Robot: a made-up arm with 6 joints. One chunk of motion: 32 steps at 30 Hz.
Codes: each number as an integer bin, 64 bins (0 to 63) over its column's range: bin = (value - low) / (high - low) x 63, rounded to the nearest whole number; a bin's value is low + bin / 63 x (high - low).
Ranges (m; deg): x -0.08..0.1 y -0.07..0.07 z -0.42..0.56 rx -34..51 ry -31..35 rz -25..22
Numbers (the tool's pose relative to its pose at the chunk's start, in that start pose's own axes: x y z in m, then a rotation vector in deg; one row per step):
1: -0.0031 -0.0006 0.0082 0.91 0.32 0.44
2: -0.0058 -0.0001 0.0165 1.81 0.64 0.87
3: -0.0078 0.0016 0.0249 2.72 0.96 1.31
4: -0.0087 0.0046 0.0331 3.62 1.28 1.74
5: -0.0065 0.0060 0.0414 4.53 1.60 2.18
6: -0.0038 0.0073 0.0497 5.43 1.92 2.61
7: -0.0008 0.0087 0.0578 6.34 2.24 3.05
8: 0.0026 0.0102 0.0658 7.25 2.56 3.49
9: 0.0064 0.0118 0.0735 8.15 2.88 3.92
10: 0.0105 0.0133 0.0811 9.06 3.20 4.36
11: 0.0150 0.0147 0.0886 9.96 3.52 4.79
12: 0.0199 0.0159 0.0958 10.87 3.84 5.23
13: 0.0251 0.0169 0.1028 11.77 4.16 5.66
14: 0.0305 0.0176 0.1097 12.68 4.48 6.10
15: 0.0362 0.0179 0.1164 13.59 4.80 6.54
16: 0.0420 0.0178 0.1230 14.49 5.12 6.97
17: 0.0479 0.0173 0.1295 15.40 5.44 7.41
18: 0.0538 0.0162 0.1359 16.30 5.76 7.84
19: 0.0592 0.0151 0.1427 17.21 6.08 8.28
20: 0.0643 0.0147 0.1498 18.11 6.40 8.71
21: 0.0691 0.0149 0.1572 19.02 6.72 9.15
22: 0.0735 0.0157 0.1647 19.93 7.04 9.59
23: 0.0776 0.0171 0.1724 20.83 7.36 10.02
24: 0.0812 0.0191 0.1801 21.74 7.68 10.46
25: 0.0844 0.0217 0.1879 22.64 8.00 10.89
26: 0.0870 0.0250 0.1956 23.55 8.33 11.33
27: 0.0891 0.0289 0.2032 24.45 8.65 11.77
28: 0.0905 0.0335 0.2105 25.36 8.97 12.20
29: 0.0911 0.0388 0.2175 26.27 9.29 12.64
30: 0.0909 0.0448 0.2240 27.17 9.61 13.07
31: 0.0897 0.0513 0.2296 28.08 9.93 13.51
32: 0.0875 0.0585 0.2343 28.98 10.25 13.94
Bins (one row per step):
1: 27 31 28 26 30 34
2: 26 31 28 27 30 35
3: 25 32 29 27 31 35
4: 25 34 29 28 31 36
5: 26 34 30 29 31 36
6: 27 35 30 29 31 37
7: 28 35 31 30 32 38
8: 29 36 31 31 32 38
9: 30 37 32 31 32 39
10: 32 37 32 32 33 39
11: 33 38 33 33 33 40
12: 35 39 33 33 33 41
13: 37 39 34 34 34 41
14: 39 39 34 35 34 42
15: 41 40 34 35 34 42
16: 43 40 35 36 34 43
17: 45 39 35 37 35 43
18: 47 39 36 37 35 44
19: 49 38 36 38 35 45
20: 51 38 37 39 36 45
21: 52 38 37 39 36 46
22: 54 39 38 40 36 46
23: 55 39 38 41 37 47
24: 56 40 39 41 37 48
25: 58 41 39 42 37 48
26: 58 43 40 43 38 49
27: 59 45 40 43 38 49
28: 60 47 41 44 38 50
29: 60 49 41 45 38 50
30: 60 52 41 45 39 51
31: 59 55 42 46 39 52
32: 59 58 42 47 39 52

